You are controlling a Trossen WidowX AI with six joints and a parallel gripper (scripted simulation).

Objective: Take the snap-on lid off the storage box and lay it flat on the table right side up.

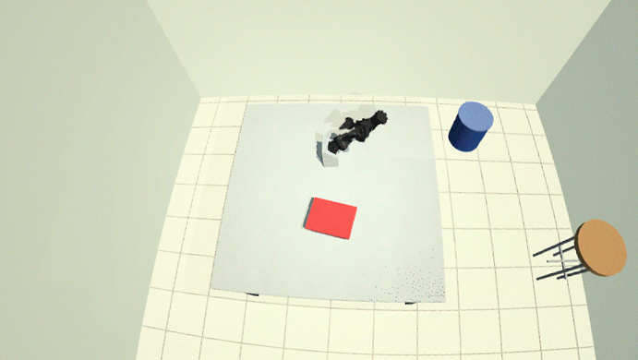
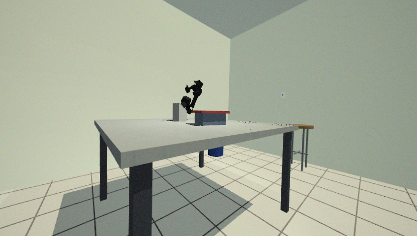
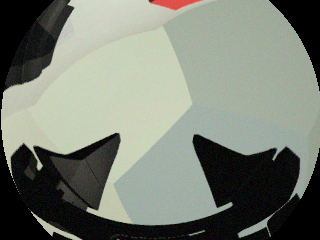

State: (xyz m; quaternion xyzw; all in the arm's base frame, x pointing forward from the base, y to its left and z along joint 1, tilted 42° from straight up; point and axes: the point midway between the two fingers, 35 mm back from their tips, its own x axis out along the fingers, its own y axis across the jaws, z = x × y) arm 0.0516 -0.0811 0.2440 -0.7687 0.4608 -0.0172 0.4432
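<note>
My gripper tip is now 37 cm short of the red lid, 3 cm to the left of it and 28 cm above it. From my gripper tip the other things lie so: grey-blue storage box: 37 cm ahead, 3 cm to the right, 33 cm below.
</note>
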